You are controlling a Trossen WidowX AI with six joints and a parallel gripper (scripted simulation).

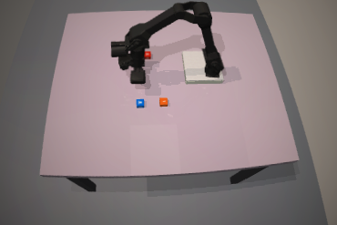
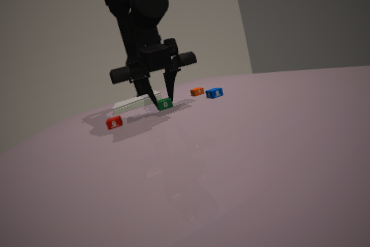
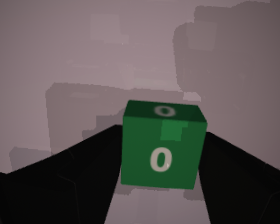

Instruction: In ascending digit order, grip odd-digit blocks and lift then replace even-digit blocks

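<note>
The orange block lies 120 mm behind my gripper tip, 120 mm to the left of it and 10 mm below it. Round my gripper tip: red block (30 mm behind, 130 mm to the right, 10 mm below); then green block (right at my gripper tip); then blue block (30 mm behind, 140 mm to the left, 10 mm below).
</note>
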